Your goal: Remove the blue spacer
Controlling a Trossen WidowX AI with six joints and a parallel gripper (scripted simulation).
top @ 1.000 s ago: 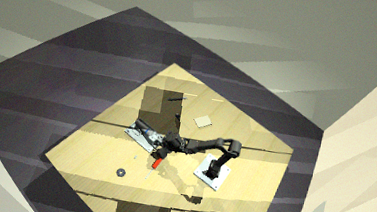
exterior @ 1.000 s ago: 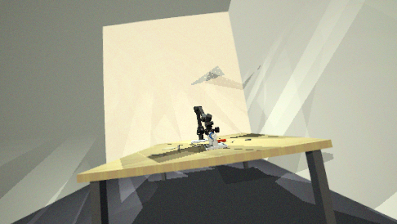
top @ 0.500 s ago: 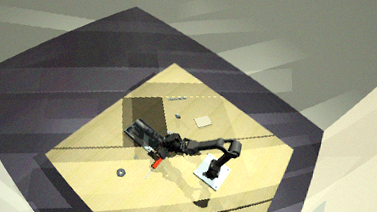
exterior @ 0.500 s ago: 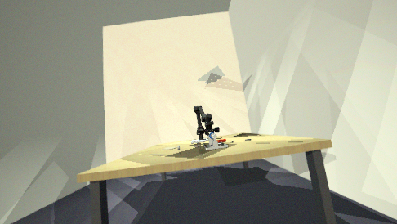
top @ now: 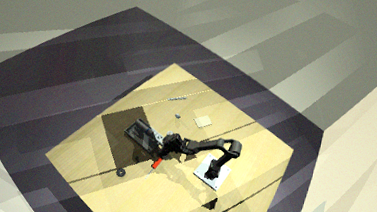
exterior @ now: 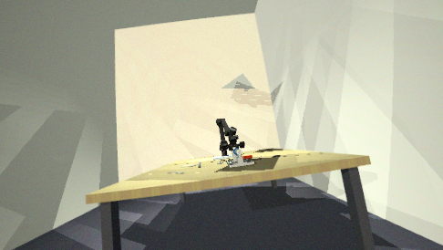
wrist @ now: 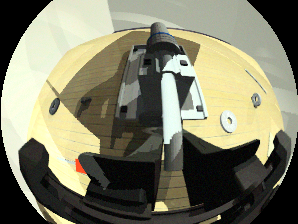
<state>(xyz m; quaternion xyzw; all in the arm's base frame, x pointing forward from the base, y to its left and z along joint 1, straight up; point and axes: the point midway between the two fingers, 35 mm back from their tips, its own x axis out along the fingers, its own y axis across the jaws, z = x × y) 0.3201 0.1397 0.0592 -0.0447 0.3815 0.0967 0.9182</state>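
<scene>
The long pale shaft lies 60 mm ahead of my gripper tip, 10 mm to the left of it and 20 mm above it. The rest, counted from my gripper tip: thin bar: 270 mm ahead, 370 mm to the right, 50 mm below; blue spacer: 120 mm ahead, 30 mm to the left, 20 mm above; paper slip: 10 mm behind, 400 mm to the right, 50 mm below.
</scene>
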